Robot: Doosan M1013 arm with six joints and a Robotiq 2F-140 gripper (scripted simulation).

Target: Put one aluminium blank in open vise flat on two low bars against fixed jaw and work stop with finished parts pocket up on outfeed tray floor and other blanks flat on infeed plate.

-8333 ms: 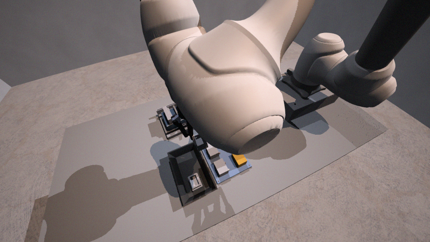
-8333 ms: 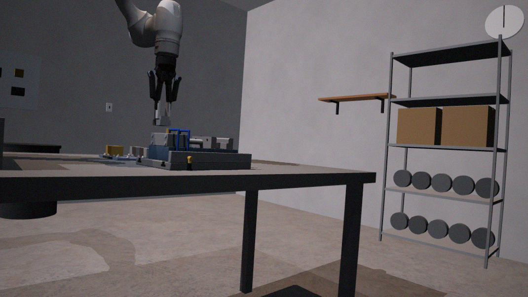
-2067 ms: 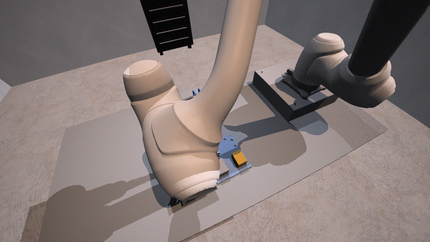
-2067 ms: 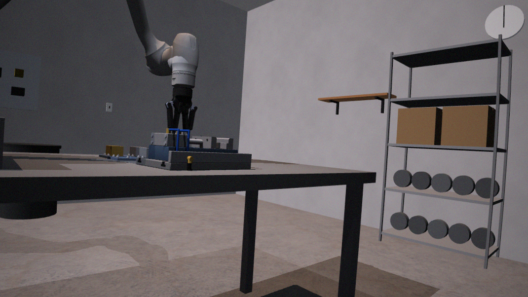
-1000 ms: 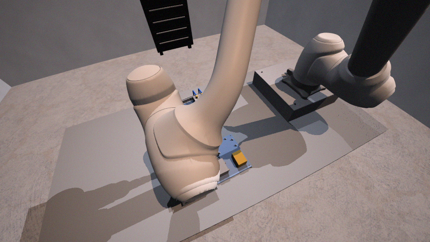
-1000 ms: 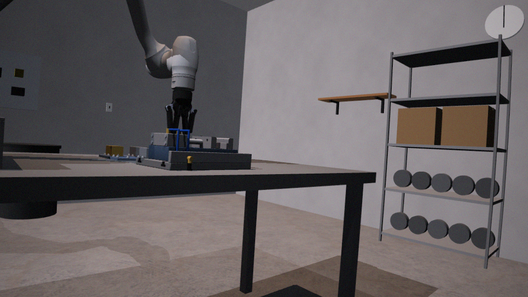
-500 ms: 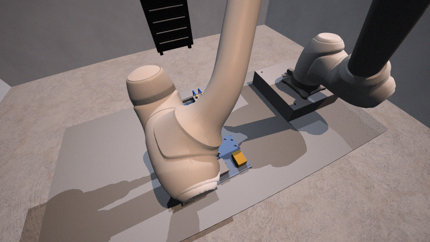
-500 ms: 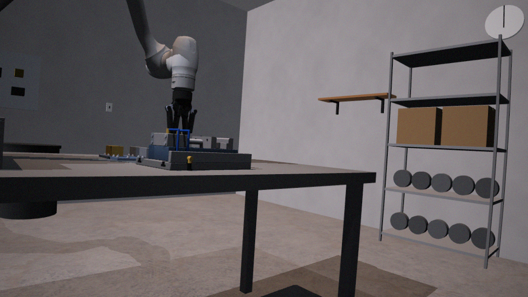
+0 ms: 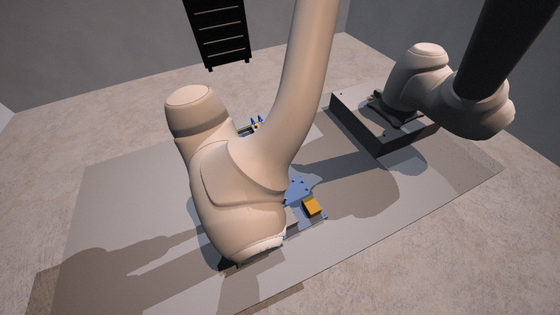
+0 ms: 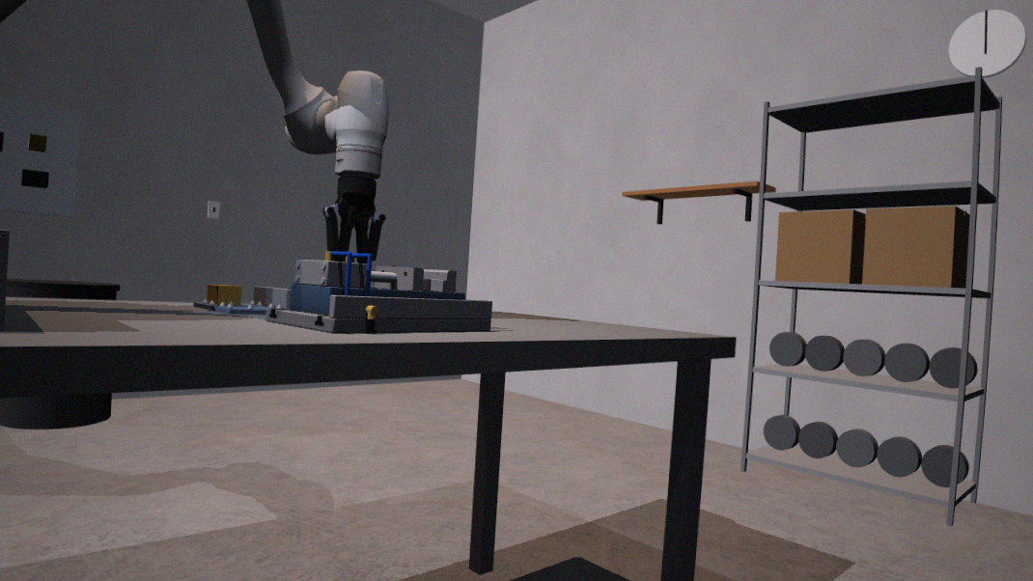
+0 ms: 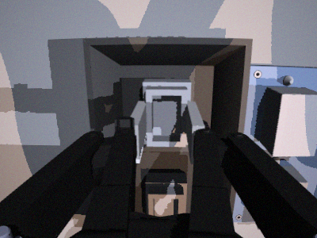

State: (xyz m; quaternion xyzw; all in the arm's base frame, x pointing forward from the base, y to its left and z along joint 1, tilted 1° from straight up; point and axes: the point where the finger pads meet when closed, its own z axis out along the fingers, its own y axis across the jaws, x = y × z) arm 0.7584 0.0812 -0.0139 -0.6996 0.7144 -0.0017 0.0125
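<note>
My gripper is now 170 mm past the infeed plate, 70 mm above it and 60 mm to the right of it. Round my hand: work stop 210 mm to the right, 30 mm behind, 20 mm above; then vise 260 mm to the right, 100 mm behind, 30 mm below; then brass blank 210 mm behind, 100 mm to the left, 40 mm below.
</note>
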